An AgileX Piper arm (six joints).
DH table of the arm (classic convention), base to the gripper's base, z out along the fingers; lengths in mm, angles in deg. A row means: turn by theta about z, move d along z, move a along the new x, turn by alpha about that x. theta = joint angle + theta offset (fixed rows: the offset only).
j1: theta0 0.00, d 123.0, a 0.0, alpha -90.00
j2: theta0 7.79, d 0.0, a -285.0, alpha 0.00
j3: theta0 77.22, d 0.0, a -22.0, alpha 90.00
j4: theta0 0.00, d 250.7, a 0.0, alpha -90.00
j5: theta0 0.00, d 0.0, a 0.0, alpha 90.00
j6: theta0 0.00, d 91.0, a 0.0, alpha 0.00
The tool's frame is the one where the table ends.
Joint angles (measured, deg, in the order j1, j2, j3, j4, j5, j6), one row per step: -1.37 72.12 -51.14 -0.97 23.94 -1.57; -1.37 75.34 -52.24 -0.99 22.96 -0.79; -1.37 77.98 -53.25 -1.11 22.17 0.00; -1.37 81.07 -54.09 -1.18 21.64 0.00; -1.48 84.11 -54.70 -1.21 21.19 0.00; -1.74 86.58 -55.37 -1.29 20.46 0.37; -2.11 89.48 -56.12 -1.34 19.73 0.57; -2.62 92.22 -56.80 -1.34 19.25 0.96
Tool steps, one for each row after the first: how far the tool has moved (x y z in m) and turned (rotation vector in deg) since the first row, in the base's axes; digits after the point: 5 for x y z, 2 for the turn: 0.01272 -0.00029 -0.00812 0.61 1.12 -0.48; 0.02318 -0.00059 -0.01480 1.11 1.94 -0.95; 0.03397 -0.00088 -0.02559 1.07 3.66 -0.94; 0.04353 -0.00171 -0.03807 1.09 5.64 -1.04; 0.05179 -0.00339 -0.04733 1.32 6.70 -1.52; 0.06082 -0.00578 -0.05906 1.48 8.11 -2.01; 0.06853 -0.00904 -0.07100 1.83 9.67 -2.80
